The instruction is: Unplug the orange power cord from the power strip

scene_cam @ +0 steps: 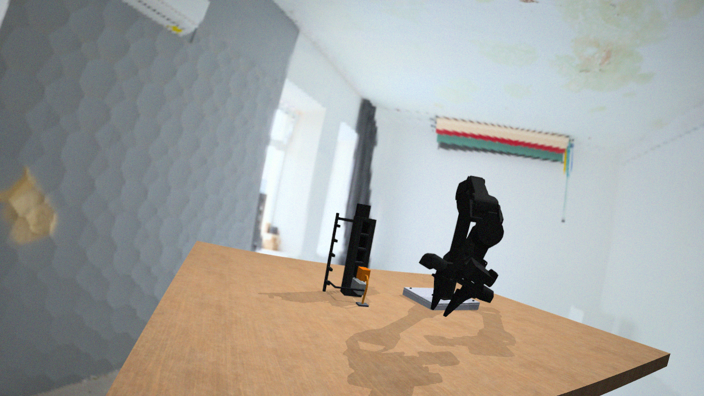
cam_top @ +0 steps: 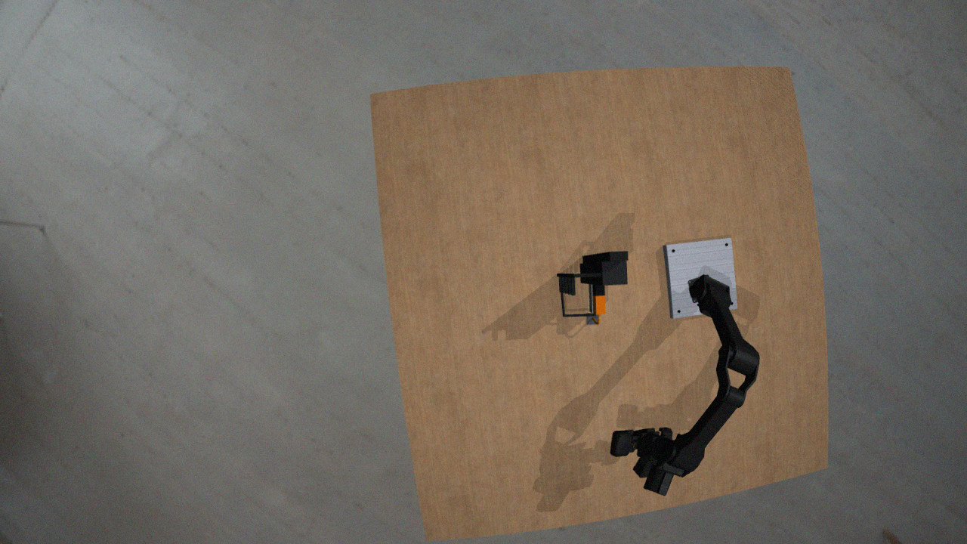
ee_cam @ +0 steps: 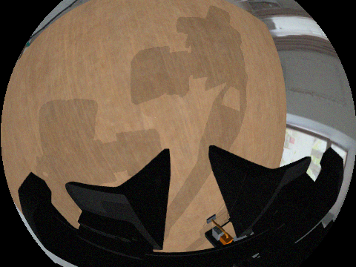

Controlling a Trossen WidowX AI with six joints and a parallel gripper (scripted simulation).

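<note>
Now: gripper tip 370 mm to the left of the orange plug, 20 mm below it and 20 mm past it.
</note>
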